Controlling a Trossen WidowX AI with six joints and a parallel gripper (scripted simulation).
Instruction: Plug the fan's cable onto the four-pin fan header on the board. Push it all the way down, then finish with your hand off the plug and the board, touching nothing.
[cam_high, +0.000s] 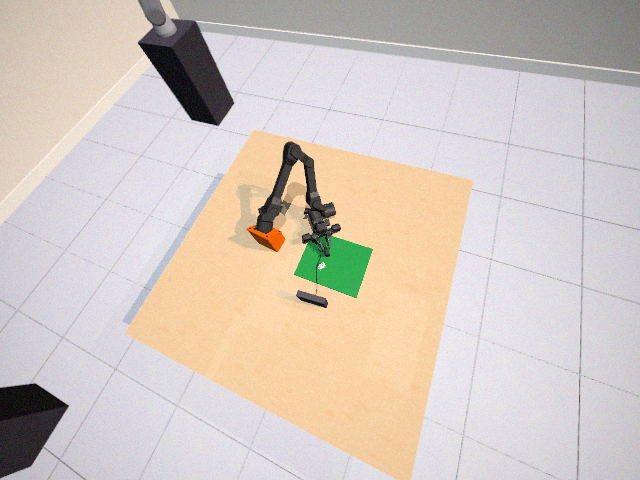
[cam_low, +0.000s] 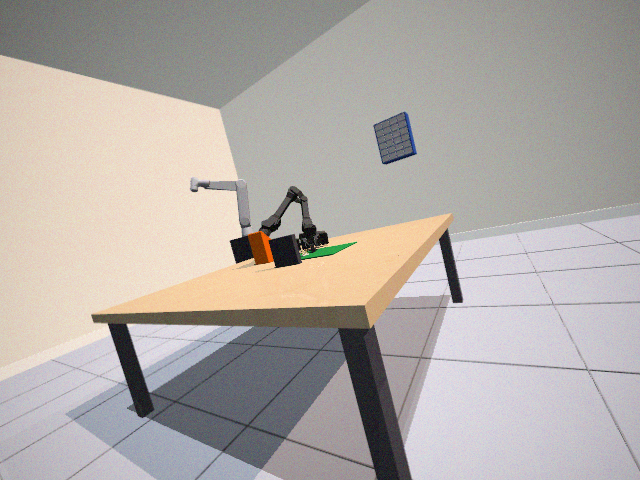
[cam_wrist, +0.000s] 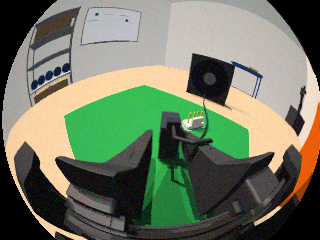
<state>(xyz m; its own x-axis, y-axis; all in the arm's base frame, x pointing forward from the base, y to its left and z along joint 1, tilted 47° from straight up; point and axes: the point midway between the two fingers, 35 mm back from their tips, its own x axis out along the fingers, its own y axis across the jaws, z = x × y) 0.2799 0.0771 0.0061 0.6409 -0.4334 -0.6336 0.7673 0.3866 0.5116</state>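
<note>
Right now my gripper tip is 10 mm to the left of the black fan plug and 10 mm above it. Also, from my gripper tip: green board 40 mm ahead, 40 mm to the right, 50 mm below; then four-pin fan header 70 mm to the right, 30 mm below; then black fan 20 mm ahead, 230 mm to the right, 30 mm above.
</note>
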